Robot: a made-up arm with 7 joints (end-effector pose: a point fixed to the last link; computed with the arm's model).
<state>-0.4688 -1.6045 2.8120 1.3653 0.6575 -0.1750 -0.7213</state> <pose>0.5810 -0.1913 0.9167 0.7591 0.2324 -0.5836 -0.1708</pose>
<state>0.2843 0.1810 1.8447 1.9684 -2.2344 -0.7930 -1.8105</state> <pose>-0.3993 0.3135 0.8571 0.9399 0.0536 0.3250 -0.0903</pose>
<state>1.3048 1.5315 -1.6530 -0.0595 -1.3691 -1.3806 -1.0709</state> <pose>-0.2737 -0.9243 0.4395 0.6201 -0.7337 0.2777 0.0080</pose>
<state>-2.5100 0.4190 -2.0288 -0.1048 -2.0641 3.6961 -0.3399</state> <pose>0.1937 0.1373 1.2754 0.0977 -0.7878 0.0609 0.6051</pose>
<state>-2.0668 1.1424 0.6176 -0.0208 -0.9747 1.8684 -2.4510</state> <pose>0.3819 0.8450 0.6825 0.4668 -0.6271 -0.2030 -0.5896</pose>
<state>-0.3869 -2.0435 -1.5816 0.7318 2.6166 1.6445 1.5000</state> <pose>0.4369 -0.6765 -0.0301 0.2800 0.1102 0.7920 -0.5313</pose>
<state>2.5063 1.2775 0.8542 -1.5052 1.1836 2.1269 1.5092</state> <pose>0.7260 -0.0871 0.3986 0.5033 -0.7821 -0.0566 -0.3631</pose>
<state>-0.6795 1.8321 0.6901 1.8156 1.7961 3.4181 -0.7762</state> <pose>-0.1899 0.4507 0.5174 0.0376 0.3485 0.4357 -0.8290</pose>
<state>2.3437 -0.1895 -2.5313 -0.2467 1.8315 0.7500 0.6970</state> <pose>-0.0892 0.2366 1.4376 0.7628 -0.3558 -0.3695 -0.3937</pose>
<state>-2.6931 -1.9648 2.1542 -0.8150 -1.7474 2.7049 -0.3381</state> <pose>-0.7401 0.0761 0.1025 0.7823 0.0121 -0.5334 -0.3213</pose>
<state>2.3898 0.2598 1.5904 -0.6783 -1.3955 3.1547 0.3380</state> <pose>0.4130 0.0803 1.1199 0.5079 0.1237 0.8177 -0.2410</pose>
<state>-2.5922 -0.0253 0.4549 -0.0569 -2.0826 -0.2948 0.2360</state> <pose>0.0753 0.0958 1.4616 0.5377 -0.5013 -0.6376 -0.2303</pose>
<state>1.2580 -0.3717 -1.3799 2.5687 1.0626 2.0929 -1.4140</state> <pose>0.3059 -0.0219 0.6072 0.4520 0.8430 0.1136 0.2685</pose>
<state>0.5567 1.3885 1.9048 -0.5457 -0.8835 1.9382 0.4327</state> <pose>-0.4744 -0.7415 0.5981 0.7130 0.6753 0.0434 -0.1837</pose>
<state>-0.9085 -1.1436 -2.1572 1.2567 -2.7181 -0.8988 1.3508</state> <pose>0.0175 -0.8395 0.8824 0.5892 -0.4878 0.5787 -0.2828</pose>
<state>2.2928 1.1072 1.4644 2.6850 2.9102 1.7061 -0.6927</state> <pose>0.0418 -0.1825 0.3668 0.5521 -0.5343 -0.6304 0.1110</pose>
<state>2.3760 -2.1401 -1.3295 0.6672 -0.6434 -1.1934 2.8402</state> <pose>-0.2785 0.7824 -0.0769 0.3124 -0.0114 0.3590 -0.8794</pose>
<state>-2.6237 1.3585 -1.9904 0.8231 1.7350 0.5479 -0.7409</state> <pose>0.4778 0.8498 0.4656 0.9064 -0.3587 0.0670 0.2129</pose>
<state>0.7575 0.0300 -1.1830 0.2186 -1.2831 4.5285 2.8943</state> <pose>0.0444 -0.1123 1.3710 0.1535 -0.6637 -0.7298 -0.0578</pose>
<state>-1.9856 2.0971 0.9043 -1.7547 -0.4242 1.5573 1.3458</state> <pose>-0.2564 0.2867 0.0436 0.5285 0.0213 -0.8474 0.0455</pose>
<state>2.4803 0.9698 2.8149 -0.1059 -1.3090 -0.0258 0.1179</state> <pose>0.7115 -0.3739 1.0995 0.7243 0.4991 -0.4734 0.0457</pose>
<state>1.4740 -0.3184 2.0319 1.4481 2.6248 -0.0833 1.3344</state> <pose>-0.3554 -0.1430 1.1064 0.7104 -0.0924 0.1791 -0.6743</pose>
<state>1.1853 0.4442 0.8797 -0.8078 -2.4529 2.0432 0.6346</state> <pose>-0.0965 -0.6440 1.0116 0.0700 0.1403 0.4366 -0.8859</pose>
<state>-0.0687 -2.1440 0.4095 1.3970 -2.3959 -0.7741 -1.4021</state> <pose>0.4270 0.1783 -0.3205 0.2891 -0.1462 0.6058 -0.7267</pose>
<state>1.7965 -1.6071 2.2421 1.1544 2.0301 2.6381 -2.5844</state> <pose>-0.3302 0.5580 0.6979 0.4247 -0.3153 -0.7203 0.4487</pose>
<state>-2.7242 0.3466 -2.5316 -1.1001 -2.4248 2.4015 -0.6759</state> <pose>-0.1158 -0.0097 1.1872 0.9062 -0.0988 -0.1318 0.3894</pose>
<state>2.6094 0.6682 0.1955 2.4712 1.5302 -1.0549 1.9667</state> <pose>-0.1408 -0.0606 0.6685 0.7445 0.4684 0.4654 -0.0987</pose>
